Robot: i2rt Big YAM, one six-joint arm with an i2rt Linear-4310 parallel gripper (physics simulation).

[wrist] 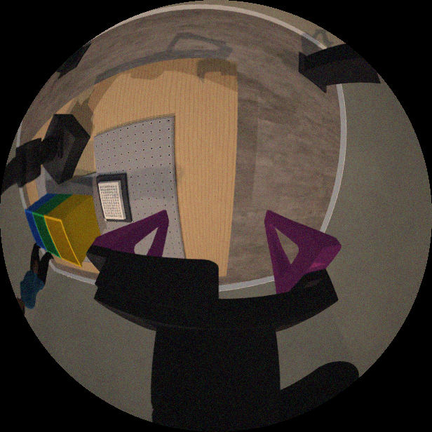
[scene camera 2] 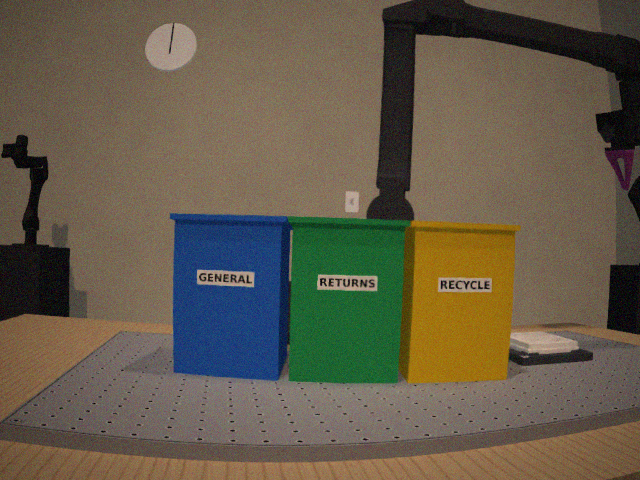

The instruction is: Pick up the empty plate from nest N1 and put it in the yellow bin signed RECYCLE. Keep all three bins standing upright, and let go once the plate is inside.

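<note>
The white plate [scene camera 2: 545, 342] [wrist: 111, 200] lies flat in a dark nest [scene camera 2: 560, 357] [wrist: 126, 200], to the right of the yellow bin in the scene view. The yellow bin [scene camera 2: 460, 325] [wrist: 82, 220], signed RECYCLE, stands upright. The green bin [scene camera 2: 345, 330], signed RETURNS, and the blue bin [scene camera 2: 227, 325], signed GENERAL, stand upright to its left. My gripper [wrist: 216, 215] is open and empty, high above the table and away from the plate. In the scene view one purple finger shows at the right edge; the rest of the gripper is cut off there.
The three bins stand close together on a grey perforated board [scene camera 2: 330, 413] [wrist: 145, 145] on the wooden table [scene camera 2: 77, 454] [wrist: 207, 150]. My dark arm [scene camera 2: 397, 108] rises behind the bins. Another small arm [scene camera 2: 33, 196] stands on a black pedestal [scene camera 2: 36, 279] at the far left.
</note>
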